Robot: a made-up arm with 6 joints. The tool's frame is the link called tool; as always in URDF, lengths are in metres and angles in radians. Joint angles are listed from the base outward. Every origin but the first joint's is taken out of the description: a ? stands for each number. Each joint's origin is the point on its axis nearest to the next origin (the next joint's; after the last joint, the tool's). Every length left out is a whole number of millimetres.
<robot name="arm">
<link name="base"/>
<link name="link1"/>
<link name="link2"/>
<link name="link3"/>
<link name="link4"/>
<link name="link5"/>
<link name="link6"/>
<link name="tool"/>
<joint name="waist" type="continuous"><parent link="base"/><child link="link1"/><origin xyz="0.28 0.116 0.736" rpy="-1.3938 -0.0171 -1.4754"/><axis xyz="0 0 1"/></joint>
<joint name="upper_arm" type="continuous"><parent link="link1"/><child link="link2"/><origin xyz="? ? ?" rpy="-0.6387 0.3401 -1.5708"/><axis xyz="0 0 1"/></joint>
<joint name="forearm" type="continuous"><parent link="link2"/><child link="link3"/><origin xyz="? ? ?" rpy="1.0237 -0.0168 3.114"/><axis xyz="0 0 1"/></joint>
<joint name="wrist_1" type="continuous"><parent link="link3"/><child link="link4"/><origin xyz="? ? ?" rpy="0.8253 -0.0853 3.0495"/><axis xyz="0 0 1"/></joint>
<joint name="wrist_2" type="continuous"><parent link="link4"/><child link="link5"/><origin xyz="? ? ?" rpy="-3.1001 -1.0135 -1.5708"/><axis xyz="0 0 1"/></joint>
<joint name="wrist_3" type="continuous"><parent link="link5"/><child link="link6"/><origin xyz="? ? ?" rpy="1.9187 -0.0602 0.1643"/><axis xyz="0 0 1"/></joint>
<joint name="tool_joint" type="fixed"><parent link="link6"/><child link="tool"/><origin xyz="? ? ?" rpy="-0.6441 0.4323 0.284"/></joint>
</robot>
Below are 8 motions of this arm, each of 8 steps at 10 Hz.
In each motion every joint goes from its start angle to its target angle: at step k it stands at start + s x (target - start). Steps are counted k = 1, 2, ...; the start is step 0. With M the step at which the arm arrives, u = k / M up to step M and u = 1 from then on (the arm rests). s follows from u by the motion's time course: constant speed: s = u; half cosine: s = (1 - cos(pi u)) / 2; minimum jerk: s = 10 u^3 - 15 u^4 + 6 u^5.
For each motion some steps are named. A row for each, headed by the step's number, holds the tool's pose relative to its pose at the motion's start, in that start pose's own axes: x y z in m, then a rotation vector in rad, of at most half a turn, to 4 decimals.
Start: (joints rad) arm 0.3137 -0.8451 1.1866 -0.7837 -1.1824 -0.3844
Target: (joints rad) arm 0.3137 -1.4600 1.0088 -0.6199 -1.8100 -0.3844
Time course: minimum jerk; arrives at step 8
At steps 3, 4, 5, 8:
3: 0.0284 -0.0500 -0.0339 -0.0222 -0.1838 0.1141
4: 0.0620 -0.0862 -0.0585 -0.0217 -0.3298 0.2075
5: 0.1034 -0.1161 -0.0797 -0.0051 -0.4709 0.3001
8: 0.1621 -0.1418 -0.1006 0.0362 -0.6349 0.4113

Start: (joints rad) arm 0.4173 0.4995 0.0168 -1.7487 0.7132 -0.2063
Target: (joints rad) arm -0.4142 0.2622 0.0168 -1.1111 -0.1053 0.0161
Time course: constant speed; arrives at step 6
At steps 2, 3, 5, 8:
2: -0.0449 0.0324 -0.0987 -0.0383 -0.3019 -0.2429
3: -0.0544 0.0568 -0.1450 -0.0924 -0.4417 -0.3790
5: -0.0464 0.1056 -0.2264 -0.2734 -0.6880 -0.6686
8: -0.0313 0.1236 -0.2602 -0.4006 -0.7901 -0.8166

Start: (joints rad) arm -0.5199 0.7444 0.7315 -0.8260 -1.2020 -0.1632
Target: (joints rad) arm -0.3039 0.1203 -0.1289 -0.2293 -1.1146 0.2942
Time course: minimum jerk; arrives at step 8
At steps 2, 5, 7, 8:
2: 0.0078 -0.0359 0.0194 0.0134 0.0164 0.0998
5: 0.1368 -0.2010 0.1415 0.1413 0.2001 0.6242
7: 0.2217 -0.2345 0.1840 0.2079 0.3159 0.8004
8: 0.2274 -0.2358 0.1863 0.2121 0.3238 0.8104

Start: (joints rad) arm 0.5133 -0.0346 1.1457 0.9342 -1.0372 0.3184
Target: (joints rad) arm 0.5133 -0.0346 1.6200 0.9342 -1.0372 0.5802
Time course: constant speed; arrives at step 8
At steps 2, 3, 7, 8:
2: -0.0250 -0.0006 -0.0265 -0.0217 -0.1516 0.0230
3: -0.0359 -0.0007 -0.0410 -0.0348 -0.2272 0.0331
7: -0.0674 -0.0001 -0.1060 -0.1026 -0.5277 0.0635
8: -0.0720 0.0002 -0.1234 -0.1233 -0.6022 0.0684

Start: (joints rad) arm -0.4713 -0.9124 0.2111 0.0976 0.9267 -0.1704
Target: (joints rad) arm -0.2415 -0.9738 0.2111 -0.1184 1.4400 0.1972
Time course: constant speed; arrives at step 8
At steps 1, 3, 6, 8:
1: 0.0002 -0.0142 0.0155 0.0077 0.0555 0.0644
3: 0.0055 -0.0445 0.0462 0.0322 0.1627 0.1948
6: 0.0267 -0.0929 0.0894 0.0920 0.3138 0.3910
8: 0.0493 -0.1260 0.1145 0.1476 0.4085 0.5189

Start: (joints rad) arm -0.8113 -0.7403 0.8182 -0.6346 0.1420 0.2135
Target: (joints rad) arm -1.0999 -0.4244 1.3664 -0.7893 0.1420 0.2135
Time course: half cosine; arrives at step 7
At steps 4, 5, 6, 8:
4: 0.0674 0.0902 -0.1223 -0.1243 -0.2503 -0.2985
5: 0.1024 0.1099 -0.1591 -0.1610 -0.3350 -0.3954
6: 0.1296 0.1203 -0.1828 -0.1847 -0.3945 -0.4618
8: 0.1399 0.1234 -0.1908 -0.1928 -0.4160 -0.4854

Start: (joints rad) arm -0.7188 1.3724 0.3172 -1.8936 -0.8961 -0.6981
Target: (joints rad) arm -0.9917 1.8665 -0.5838 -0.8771 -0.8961 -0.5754
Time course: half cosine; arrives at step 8
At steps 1, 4, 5, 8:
1: 0.0028 -0.0083 -0.0048 0.0230 -0.0250 0.0257
4: 0.0631 -0.1005 -0.0522 0.3142 -0.2742 0.3568
5: 0.0991 -0.1321 -0.0637 0.4382 -0.3439 0.5010
8: 0.1646 -0.1728 -0.0690 0.6366 -0.4080 0.7352

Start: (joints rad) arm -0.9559 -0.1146 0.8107 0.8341 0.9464 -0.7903
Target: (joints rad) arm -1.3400 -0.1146 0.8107 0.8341 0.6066 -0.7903
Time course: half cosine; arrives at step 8
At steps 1, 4, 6, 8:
1: -0.0006 0.0012 0.0002 -0.0105 -0.0073 -0.0044
4: -0.0062 0.0141 0.0015 -0.1412 -0.0985 -0.0457
6: -0.0082 0.0215 0.0013 -0.2439 -0.1697 -0.0615
8: -0.0086 0.0238 0.0011 -0.2869 -0.1993 -0.0639

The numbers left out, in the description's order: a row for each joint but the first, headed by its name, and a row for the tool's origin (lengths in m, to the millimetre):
upper_arm: 0.068 -0.001 0
forearm: 0.019 0.158 0
wrist_1: -0.119 -0.067 0
wrist_2: -0.056 0.064 0
wrist_3: -0.093 -0.104 0
tool: -0.119 0.083 0

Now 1 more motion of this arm.
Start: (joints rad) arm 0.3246 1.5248 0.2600 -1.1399 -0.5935 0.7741
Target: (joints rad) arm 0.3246 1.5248 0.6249 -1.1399 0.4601 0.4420
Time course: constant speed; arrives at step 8
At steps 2, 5, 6, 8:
2: 0.0304 -0.0163 0.0421 0.2280 0.1249 -0.0622
5: 0.0787 -0.0622 0.0826 0.5733 0.3029 -0.1427
6: 0.0942 -0.0821 0.0890 0.6893 0.3593 -0.1636
8: 0.1226 -0.1260 0.0903 0.9220 0.4672 -0.1928

